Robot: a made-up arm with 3 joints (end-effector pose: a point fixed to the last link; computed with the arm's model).
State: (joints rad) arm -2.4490 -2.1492 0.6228
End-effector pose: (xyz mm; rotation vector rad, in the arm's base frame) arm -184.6 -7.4 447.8 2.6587 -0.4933 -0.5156
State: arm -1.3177 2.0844 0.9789
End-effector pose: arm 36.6 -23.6 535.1 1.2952 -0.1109 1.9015
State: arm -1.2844 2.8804 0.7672
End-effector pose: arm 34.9 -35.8 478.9 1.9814 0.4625 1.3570
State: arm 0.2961 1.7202 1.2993
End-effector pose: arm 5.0 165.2 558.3 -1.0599 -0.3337 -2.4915
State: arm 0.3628 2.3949 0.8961
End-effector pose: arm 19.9 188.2 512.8 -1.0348 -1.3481 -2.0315
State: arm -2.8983 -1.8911 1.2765
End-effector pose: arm -169.4 75.7 456.8 2.5771 -0.1694 -0.9668
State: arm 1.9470 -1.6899 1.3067
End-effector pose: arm -64.0 175.7 465.4 -1.9652 1.7502 0.9979
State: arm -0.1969 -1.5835 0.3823
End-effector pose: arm 72.7 -15.4 470.7 1.4964 1.8986 -0.5085
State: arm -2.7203 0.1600 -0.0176
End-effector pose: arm -234.5 24.5 611.0 -0.6904 0.2955 1.9620
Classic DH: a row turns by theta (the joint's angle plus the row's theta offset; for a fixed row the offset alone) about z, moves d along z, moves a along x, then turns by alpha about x. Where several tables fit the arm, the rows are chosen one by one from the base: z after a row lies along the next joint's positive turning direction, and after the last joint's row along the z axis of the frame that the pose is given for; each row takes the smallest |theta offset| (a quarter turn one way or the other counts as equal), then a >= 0, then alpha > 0; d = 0 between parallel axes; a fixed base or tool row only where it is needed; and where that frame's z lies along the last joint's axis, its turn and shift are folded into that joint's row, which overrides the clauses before.
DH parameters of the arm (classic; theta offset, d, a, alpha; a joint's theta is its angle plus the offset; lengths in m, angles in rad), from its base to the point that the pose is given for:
base (fixed): -0.8129 0 -0.0978 0
joint 1: -0.7579 0.5193 -0.0076 1.5708
joint 2: 1.5708 -0.1146 0.1186 -1.5708
joint 3: -1.3927 -0.0711 -0.0617 -2.346
tool (fixed): 1.6956 -0.0334 0 0

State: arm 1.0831 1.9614 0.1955
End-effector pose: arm -73.8 259.4 535.3 -0.4366 -1.1120 -0.7074
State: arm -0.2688 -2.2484 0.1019
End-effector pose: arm 87.8 3.7 432.8 2.2488 1.8666 0.0506
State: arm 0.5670 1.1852 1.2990
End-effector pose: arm -7.5 157.1 584.2 -0.9970 0.1840 -2.0431
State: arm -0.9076 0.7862 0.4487
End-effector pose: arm 40.1 -36.2 597.6 -0.1803 0.5976 -2.7402
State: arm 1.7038 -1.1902 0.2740
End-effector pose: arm -13.8 239.3 501.1 -0.5314 1.9333 0.2752
